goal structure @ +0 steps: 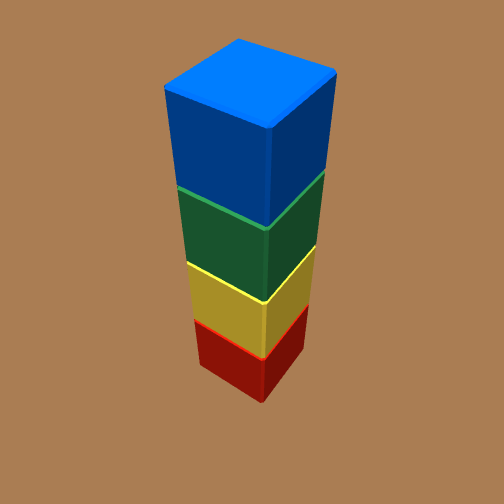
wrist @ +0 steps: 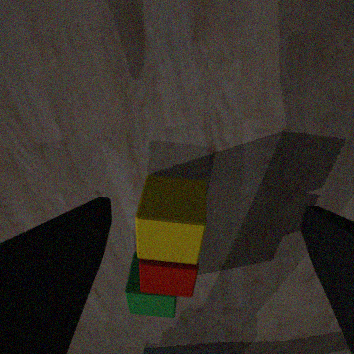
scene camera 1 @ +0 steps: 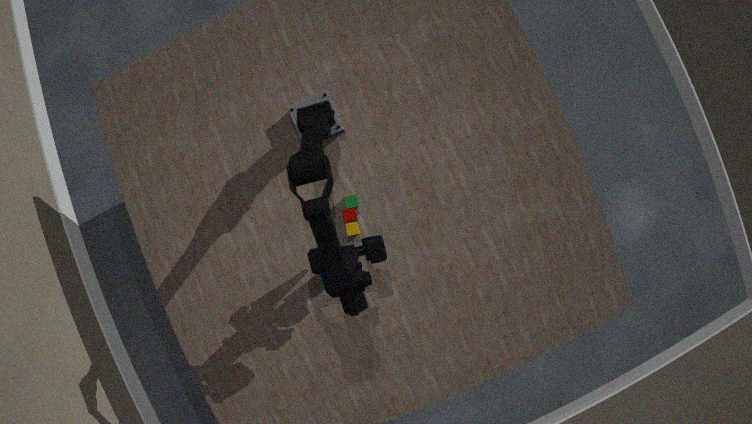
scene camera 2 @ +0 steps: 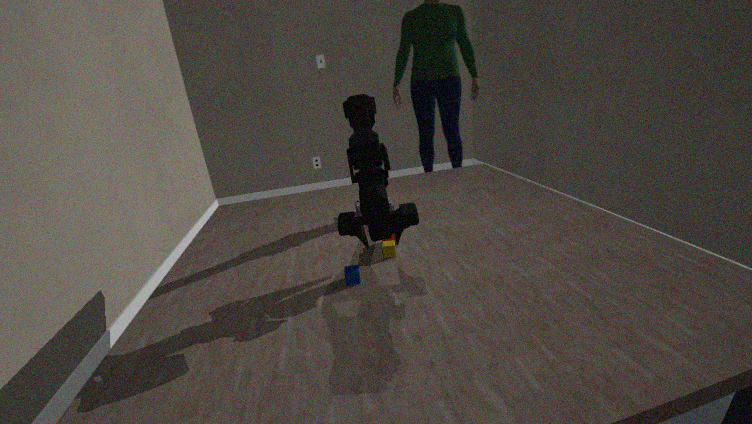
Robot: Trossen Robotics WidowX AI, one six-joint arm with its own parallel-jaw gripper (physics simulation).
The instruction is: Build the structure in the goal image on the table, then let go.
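Observation:
A yellow cube [scene camera 1: 352, 228] [scene camera 2: 388, 249] [wrist: 171, 240], a red cube [scene camera 1: 349, 214] [scene camera 2: 388, 237] [wrist: 168, 279] and a green cube [scene camera 1: 351, 201] [wrist: 152, 305] form a slightly uneven row on the table, red in the middle. I cannot tell whether they touch. A blue cube [scene camera 2: 352, 274] lies apart from the row; a sliver of the blue cube [scene camera 1: 322, 275] shows beside the arm in scene camera 1. My gripper [scene camera 2: 382, 245] [wrist: 208, 213] is open and empty, with one finger on each side of the yellow cube in the wrist view. In scene camera 1 the fingertips are hidden.
The arm base [scene camera 1: 294, 114] stands behind the row's left side in scene camera 1. The black arm reaches from it past the cubes. Arm shadows fall across the wood-grain surface [scene camera 1: 473, 210] [scene camera 2: 500, 305]. A person [scene camera 2: 434, 42] in a green top stands by the far wall.

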